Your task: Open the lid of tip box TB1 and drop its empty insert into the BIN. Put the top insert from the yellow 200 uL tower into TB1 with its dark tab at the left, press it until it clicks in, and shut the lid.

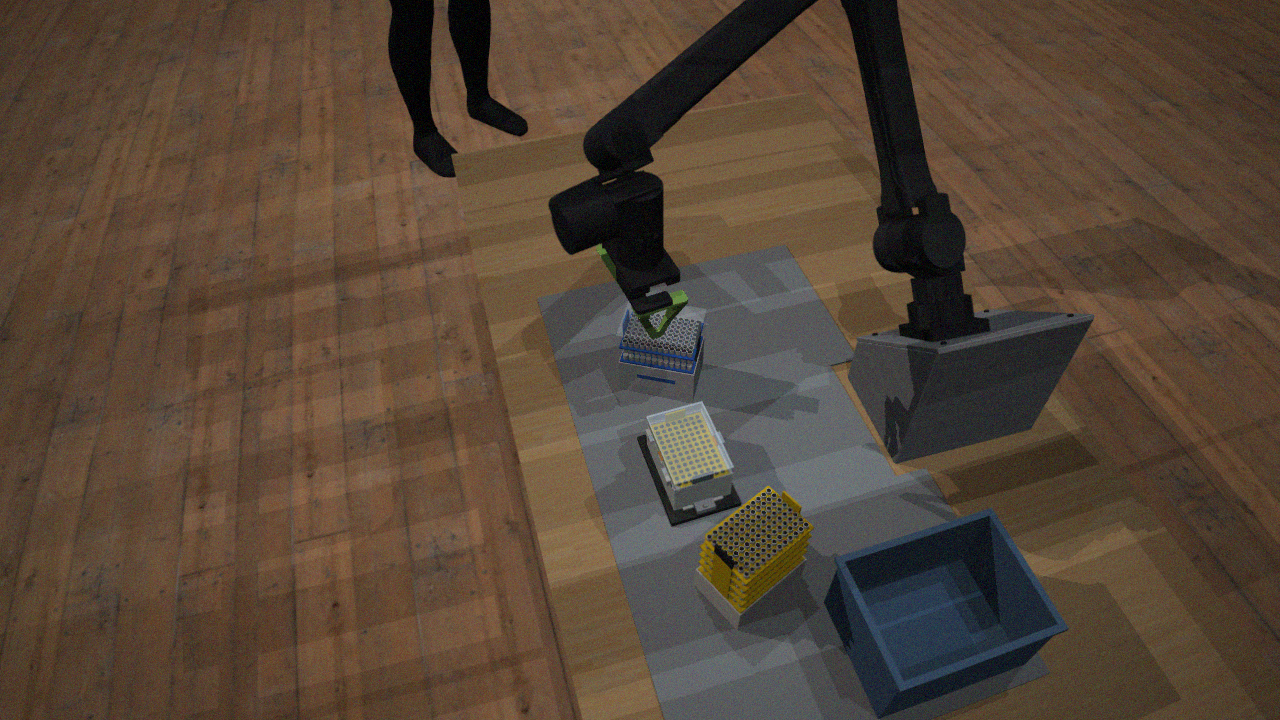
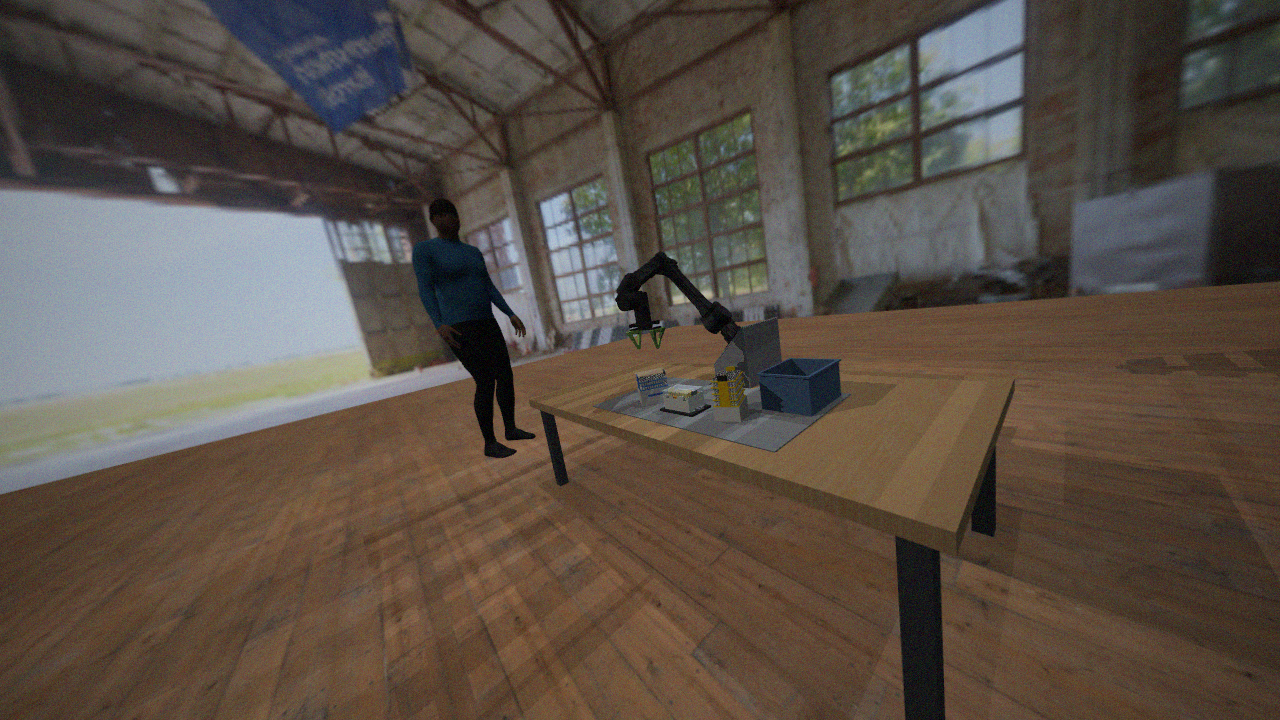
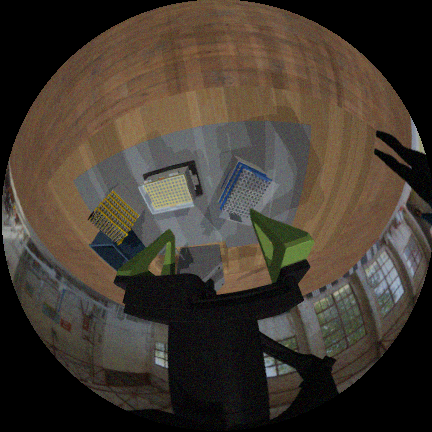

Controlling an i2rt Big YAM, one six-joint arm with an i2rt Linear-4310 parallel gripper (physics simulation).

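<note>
Tip box TB1 [image 1: 689,452] [image 2: 684,400] [image 3: 169,192], white with a clear lid that looks shut, shows a yellow insert through the lid and sits on a dark base [image 1: 684,516]. The yellow tower [image 1: 759,535] [image 2: 729,390] [image 3: 114,216] of stacked inserts stands beside it on a white foot. Its top insert has a dark tab [image 1: 723,555]. The blue BIN [image 1: 921,559] [image 2: 810,394] [image 3: 107,250] stands beyond the tower. My gripper [image 1: 637,308] [image 2: 647,345] [image 3: 208,223] is open and empty, high above the blue-trimmed box's area, apart from TB1 and the tower.
A blue-trimmed tip box [image 1: 662,358] [image 2: 651,383] [image 3: 245,190] stands on the grey mat [image 1: 626,555] on TB1's side away from the tower. The arm's slanted grey mount [image 1: 984,394] [image 2: 759,349] rises at the table's side. A person [image 2: 460,277] stands beyond the table end.
</note>
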